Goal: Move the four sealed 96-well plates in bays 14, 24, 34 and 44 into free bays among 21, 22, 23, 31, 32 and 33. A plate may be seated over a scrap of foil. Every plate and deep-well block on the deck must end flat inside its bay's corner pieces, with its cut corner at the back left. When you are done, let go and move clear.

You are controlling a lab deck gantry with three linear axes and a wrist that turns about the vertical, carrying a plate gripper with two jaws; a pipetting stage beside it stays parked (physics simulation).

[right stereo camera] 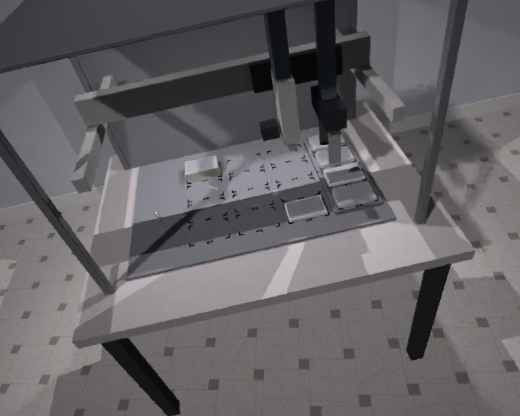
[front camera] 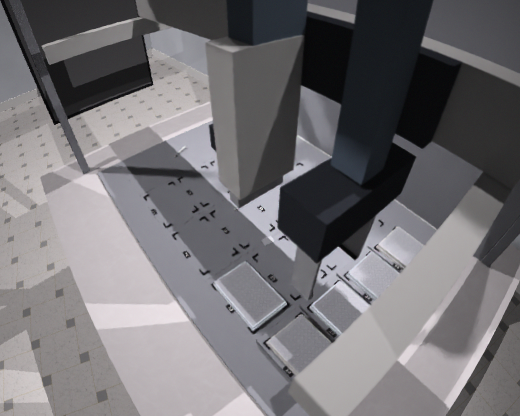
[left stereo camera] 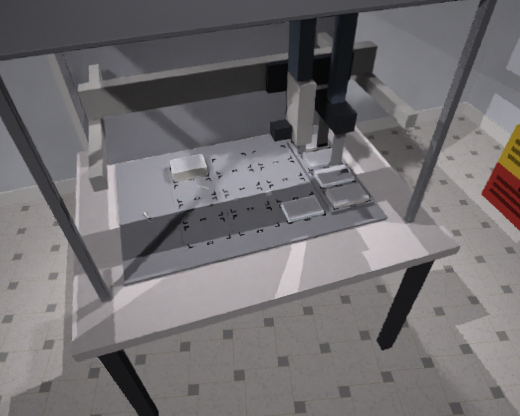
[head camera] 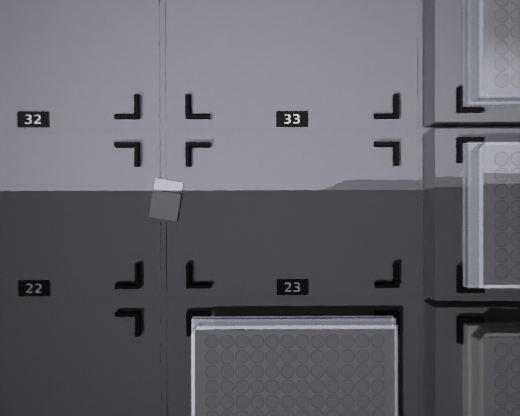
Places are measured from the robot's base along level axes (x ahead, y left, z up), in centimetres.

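Pixels of known places: gripper, fingertip midpoint: [right stereo camera: 330, 152] [front camera: 326, 270] [left stereo camera: 328, 154]; robot's base, origin of the base link: [right stereo camera: 190, 245] [front camera: 145, 197] [left stereo camera: 189, 247].
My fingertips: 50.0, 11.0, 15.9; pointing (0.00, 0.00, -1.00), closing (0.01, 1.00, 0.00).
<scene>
For each thing: its middle in the pictures, then the offset to it from my fingertips, as dx, dy, dz. "*": a spot on its surface instead.
- bay 14, surface spot: [head camera: 502, 375] * +0.6, -5.0, -13.0
- bay 24, surface spot: [head camera: 502, 225] [front camera: 329, 298] * +0.7, +3.4, -13.1
- bay 34, surface spot: [head camera: 502, 50] [front camera: 360, 269] * +0.7, +13.2, -13.1
- bay 44, surface spot: [front camera: 404, 244] * +3.6, +26.0, -13.1
- plate, body centre: [head camera: 293, 388] [front camera: 249, 293] [right stereo camera: 305, 208] [left stereo camera: 302, 208] -10.8, -6.7, -15.2
- foil scrap, body centre: [head camera: 166, 199] [front camera: 267, 240] -18.8, +5.0, -15.9
- pale deep-well block, body centre: [left stereo camera: 188, 167] [right stereo camera: 202, 169] -43.6, +25.4, -13.8
- thin white tip, surface spot: [left stereo camera: 201, 187] [right stereo camera: 211, 188] * -41.0, +15.0, -15.6
- small white item, body centre: [left stereo camera: 147, 217] [right stereo camera: 158, 216] -61.2, +6.1, -15.6
Sealed plates stand in the right column: bay 14 [front camera: 302, 345] [head camera: 502, 375] [left stereo camera: 347, 195] [right stereo camera: 354, 194], bay 24 [front camera: 335, 306] [head camera: 502, 225] [right stereo camera: 344, 175], bay 34 [front camera: 372, 274] [head camera: 502, 50] and bay 44 [front camera: 404, 244], partly hidden by the gantry. Another plate [front camera: 250, 295] [head camera: 295, 372] [left stereo camera: 302, 208] [right stereo camera: 306, 208] sits in bay 13, its cut corner at the back left. A foil scrap [front camera: 268, 241] [head camera: 166, 200] lies between bays 22 and 23. My gripper [front camera: 330, 275] [left stereo camera: 330, 145] [right stereo camera: 328, 145] is open and empty, above the deck near the right column. It does not show in the head view.
A pale deep-well block [left stereo camera: 188, 167] [right stereo camera: 202, 168] stands in bay 41 at the back left. A thin white tip [left stereo camera: 201, 187] [right stereo camera: 212, 188] lies in front of it. Another small white item [left stereo camera: 146, 215] [right stereo camera: 157, 215] lies farther left. The parked pipetting stage [front camera: 257, 115] [left stereo camera: 301, 110] hangs left of my gripper.
</scene>
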